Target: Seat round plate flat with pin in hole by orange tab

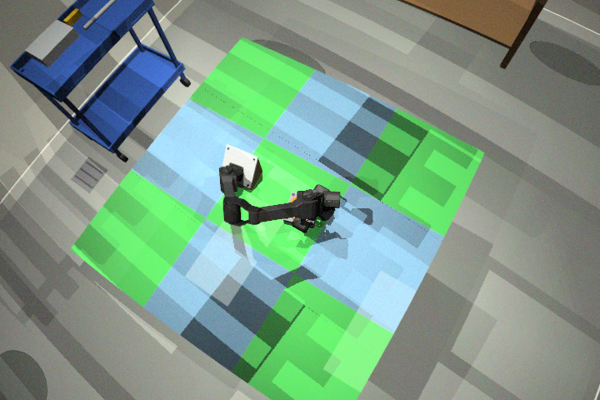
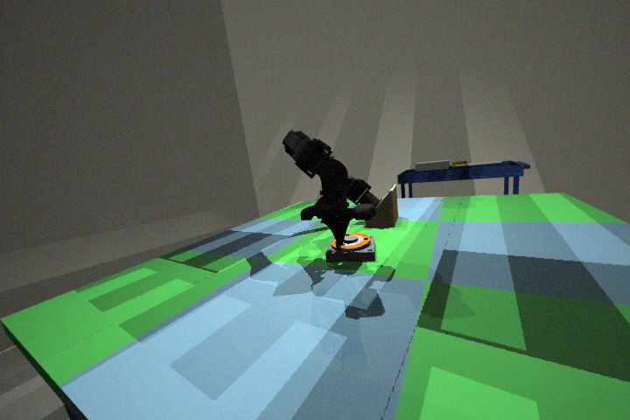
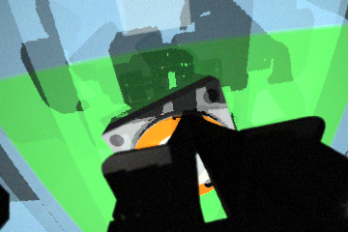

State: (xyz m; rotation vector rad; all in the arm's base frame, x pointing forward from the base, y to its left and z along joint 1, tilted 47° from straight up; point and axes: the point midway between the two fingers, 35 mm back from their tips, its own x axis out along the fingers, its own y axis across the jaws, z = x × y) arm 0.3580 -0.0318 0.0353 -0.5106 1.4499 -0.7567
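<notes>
The base lies 50 mm behind my gripper tip, 20 mm below it and 10 mm to the left of it.
</notes>
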